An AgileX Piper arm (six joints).
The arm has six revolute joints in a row. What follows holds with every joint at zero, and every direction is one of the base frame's. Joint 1 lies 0.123 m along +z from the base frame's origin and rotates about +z. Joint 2 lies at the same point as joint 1 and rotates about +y. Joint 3 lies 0.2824 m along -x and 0.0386 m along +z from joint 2 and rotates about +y. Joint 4 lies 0.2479 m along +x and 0.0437 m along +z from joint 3 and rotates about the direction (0.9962, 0, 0.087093). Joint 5 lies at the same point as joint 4 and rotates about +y. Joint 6 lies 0.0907 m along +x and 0.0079 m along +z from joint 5 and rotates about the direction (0.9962, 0, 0.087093). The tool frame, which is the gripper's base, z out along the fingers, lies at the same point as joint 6; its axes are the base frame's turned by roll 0, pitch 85 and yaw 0 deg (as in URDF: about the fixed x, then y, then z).
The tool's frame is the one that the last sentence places.
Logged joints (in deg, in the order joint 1, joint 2, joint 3, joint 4, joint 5, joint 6), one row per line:
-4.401 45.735 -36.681 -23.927 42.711 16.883
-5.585 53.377 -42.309 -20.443 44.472 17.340
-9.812 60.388 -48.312 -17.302 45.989 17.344
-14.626 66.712 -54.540 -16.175 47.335 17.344
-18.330 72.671 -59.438 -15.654 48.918 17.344
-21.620 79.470 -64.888 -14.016 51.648 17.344
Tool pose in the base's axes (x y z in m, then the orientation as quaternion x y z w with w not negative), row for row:
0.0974 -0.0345 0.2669 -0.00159 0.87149 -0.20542 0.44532
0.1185 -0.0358 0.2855 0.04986 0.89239 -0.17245 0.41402
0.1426 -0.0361 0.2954 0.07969 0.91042 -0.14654 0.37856
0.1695 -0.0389 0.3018 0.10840 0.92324 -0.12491 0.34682
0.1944 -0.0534 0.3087 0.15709 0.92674 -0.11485 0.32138
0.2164 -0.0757 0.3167 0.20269 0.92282 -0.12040 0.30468
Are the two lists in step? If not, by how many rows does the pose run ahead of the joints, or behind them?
The pose runs 2 rows behind the joints: the pose in row i belongs to the joints in row i - 2.
